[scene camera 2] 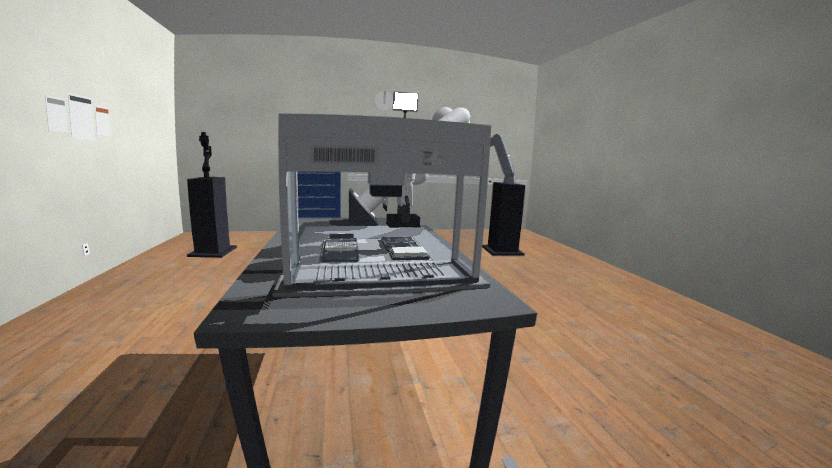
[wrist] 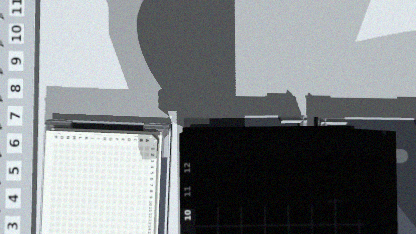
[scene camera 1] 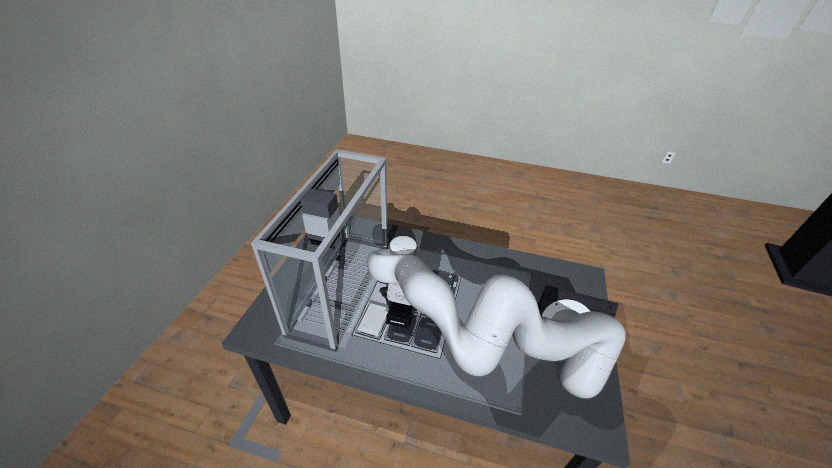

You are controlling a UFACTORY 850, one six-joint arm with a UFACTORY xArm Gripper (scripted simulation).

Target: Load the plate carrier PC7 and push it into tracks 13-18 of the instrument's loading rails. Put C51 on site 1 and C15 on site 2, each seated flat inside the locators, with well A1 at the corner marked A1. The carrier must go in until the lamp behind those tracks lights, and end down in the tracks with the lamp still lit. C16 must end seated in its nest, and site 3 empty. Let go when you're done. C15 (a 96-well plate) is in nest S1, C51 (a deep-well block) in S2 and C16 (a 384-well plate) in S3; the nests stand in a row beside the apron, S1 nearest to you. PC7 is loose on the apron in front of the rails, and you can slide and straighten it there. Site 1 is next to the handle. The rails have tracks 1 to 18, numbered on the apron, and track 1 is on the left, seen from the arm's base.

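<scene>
Black deep-well block C51 [wrist: 270,172], nest S2 [wrist: 213,122].
</scene>
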